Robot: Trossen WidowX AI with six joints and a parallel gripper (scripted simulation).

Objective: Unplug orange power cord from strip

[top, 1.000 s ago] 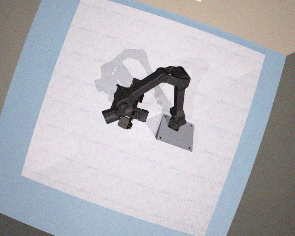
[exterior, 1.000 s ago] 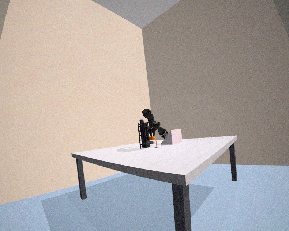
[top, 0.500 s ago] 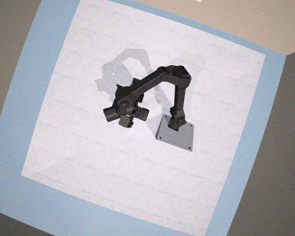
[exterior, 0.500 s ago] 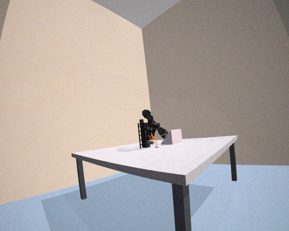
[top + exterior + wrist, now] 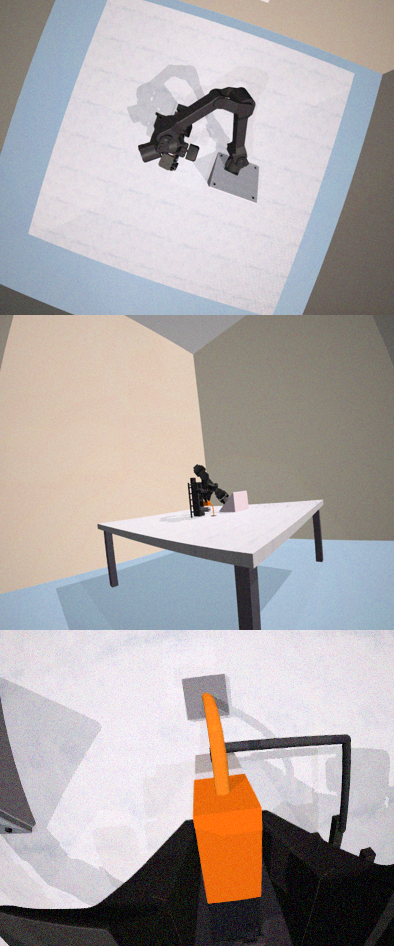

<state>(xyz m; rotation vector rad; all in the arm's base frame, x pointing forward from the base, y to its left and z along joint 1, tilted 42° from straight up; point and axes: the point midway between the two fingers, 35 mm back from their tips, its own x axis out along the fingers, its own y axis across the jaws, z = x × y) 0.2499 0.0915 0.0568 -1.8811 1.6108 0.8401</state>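
Right now my gripper tip is 3 cm to the left of the orange plug and 1 cm short of it.
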